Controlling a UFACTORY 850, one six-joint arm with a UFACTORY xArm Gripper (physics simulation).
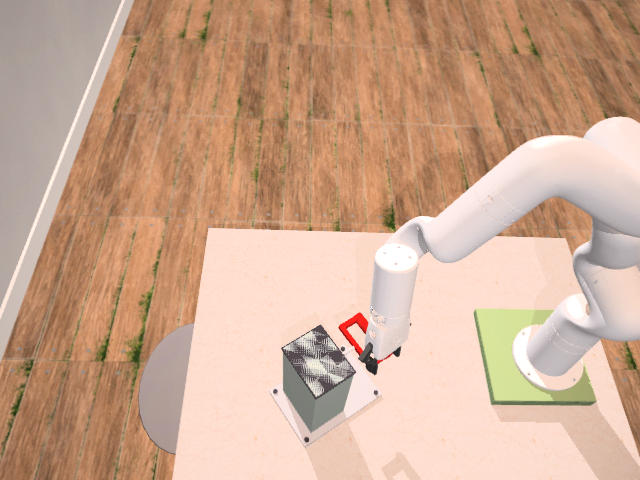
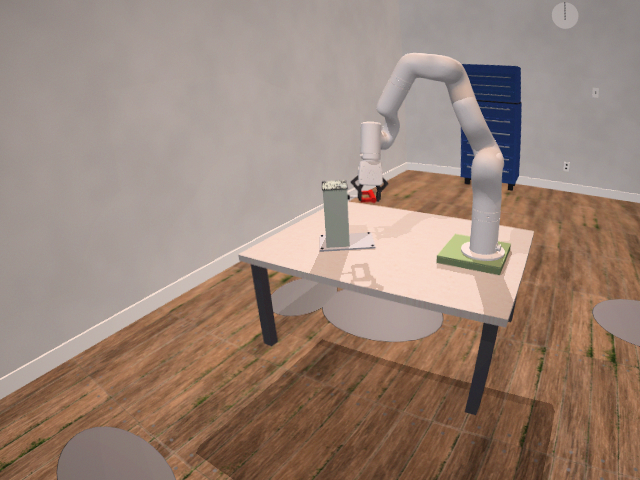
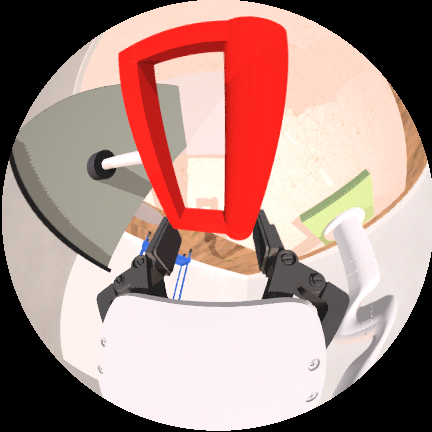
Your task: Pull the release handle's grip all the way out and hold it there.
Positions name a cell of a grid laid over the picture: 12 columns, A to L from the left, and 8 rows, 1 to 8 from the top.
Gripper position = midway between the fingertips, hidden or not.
Note:
I see my gripper (image 1: H7) and a pale base plate (image 1: G7).
My gripper also shows in image 2 (image 2: G4) and in image 3 (image 3: F5). The pale base plate also shows in image 3 (image 3: F2).

